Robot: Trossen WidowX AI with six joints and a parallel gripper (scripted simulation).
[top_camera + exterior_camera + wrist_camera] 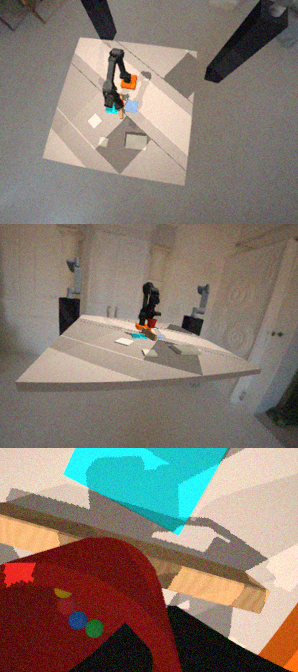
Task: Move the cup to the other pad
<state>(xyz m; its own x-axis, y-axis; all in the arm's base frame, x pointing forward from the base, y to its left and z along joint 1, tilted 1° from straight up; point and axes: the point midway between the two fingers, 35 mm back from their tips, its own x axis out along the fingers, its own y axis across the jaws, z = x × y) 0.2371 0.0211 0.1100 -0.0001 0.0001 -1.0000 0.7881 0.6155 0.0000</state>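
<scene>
Now: gripper tip 120 mm above the cyan pad, 70 mm to the left of it and 50 mm short of it. Also, from my gripper tip: red cup: 20 mm to the left, 20 mm ahead; then wooden bar: 100 mm below, 20 mm ahead, 10 mm to the left; then light blue pad: 120 mm below, 100 mm to the left, 10 mm behind.
</scene>
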